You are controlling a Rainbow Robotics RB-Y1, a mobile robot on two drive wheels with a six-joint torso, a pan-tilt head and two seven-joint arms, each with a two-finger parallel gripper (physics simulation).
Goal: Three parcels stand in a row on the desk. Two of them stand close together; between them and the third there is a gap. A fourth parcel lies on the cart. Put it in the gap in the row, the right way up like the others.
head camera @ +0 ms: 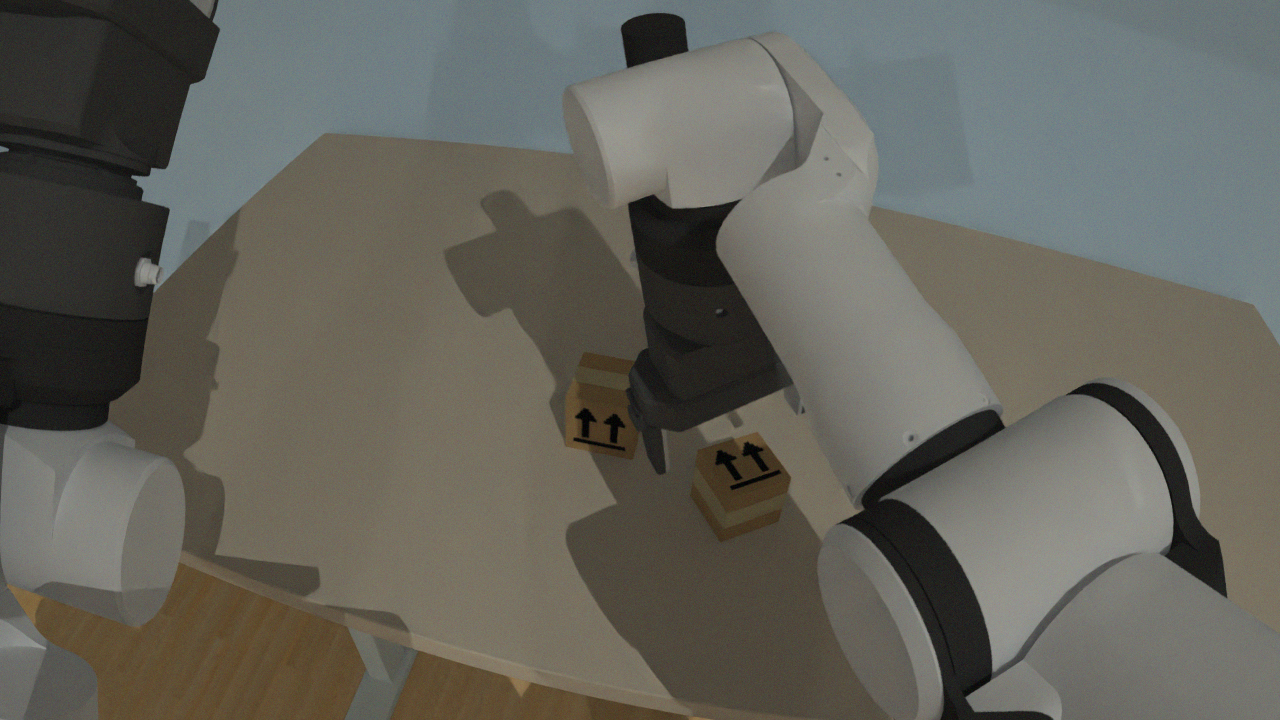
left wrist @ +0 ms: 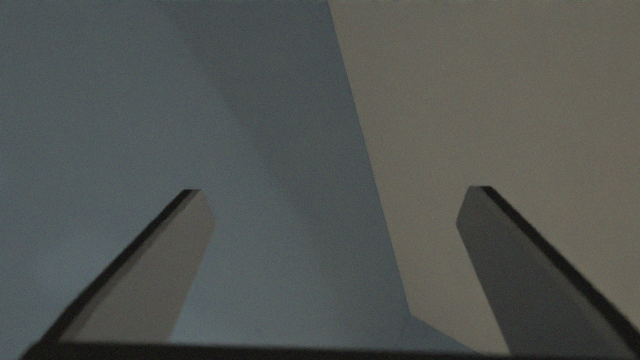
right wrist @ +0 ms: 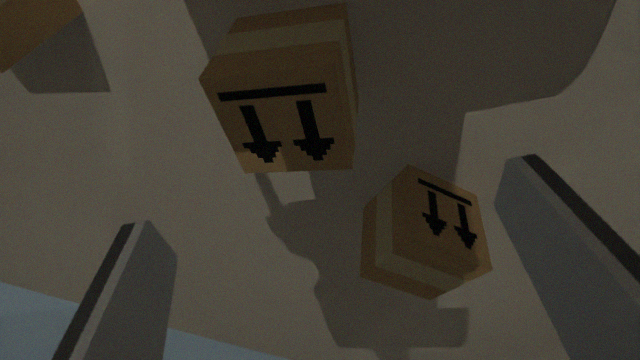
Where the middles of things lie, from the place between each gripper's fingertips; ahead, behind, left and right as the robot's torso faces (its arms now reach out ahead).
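Labels:
The brown parcel [head camera: 739, 486] is 8 cm below my right hand, 2 cm ahead of it and 2 cm to the right of it.
From my left hand I find the same brown parcel 490 mm below, with 290 mm to the right and 130 mm ahead as well.

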